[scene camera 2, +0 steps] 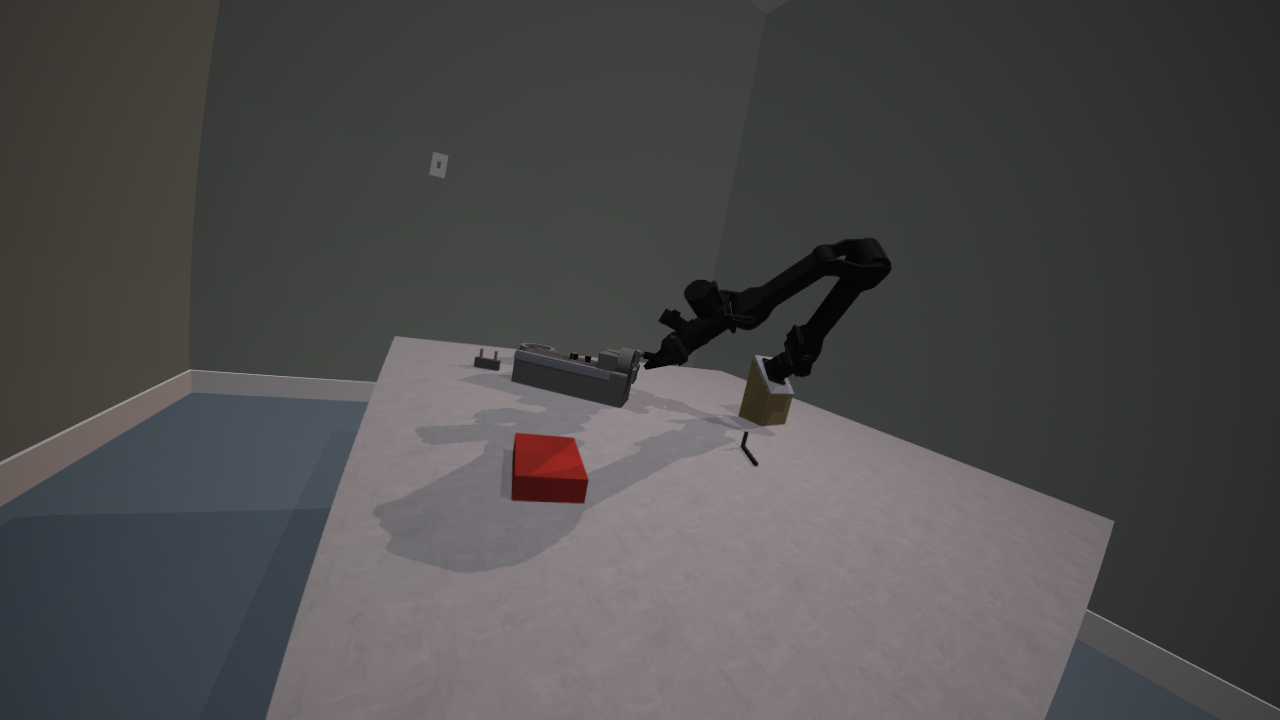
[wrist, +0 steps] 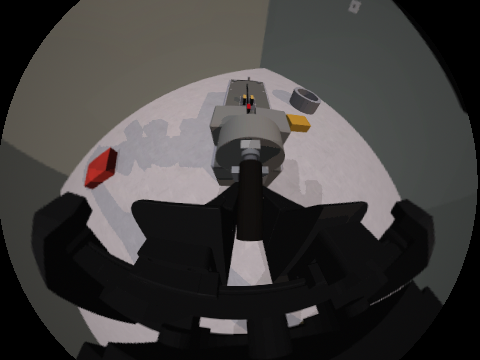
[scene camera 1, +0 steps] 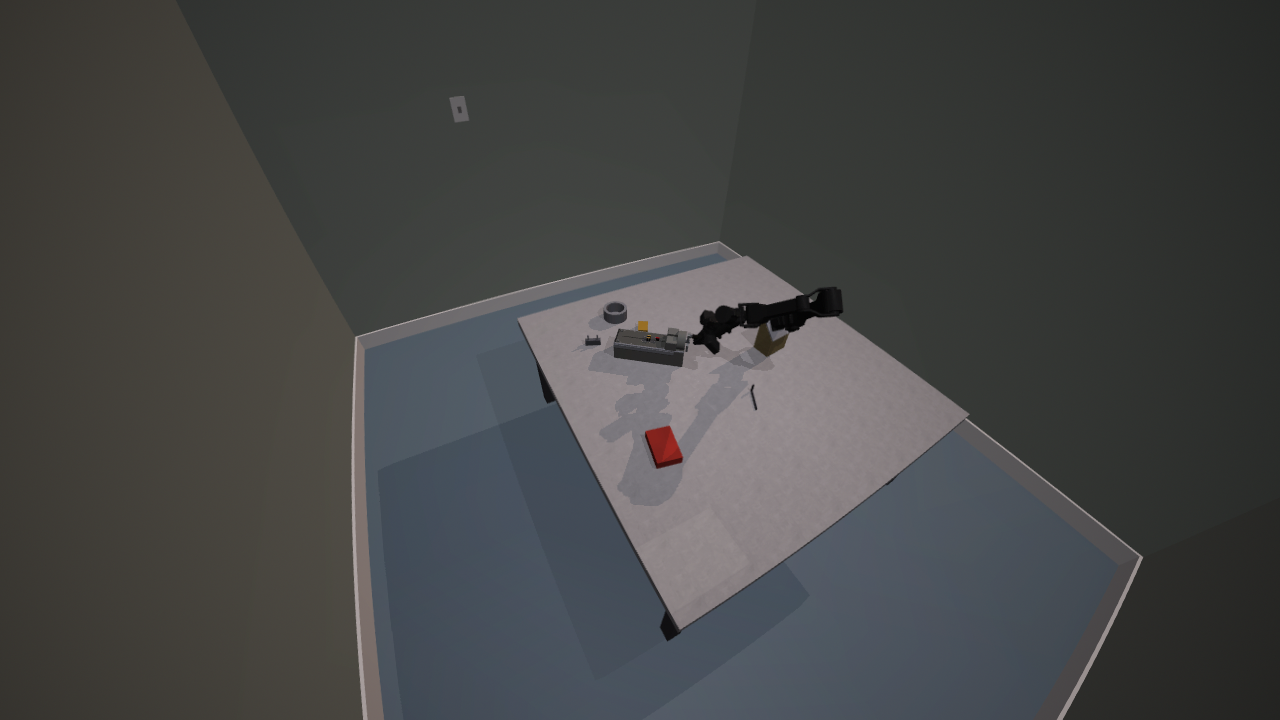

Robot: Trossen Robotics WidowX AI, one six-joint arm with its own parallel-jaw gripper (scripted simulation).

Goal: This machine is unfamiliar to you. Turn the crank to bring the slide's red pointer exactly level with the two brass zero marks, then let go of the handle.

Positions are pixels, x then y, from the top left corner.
gripper: scene camera 2 645, 367; wrist; scene camera 1
same spot on gripper: (wrist: 322, 244) = (scene camera 1: 706, 327)
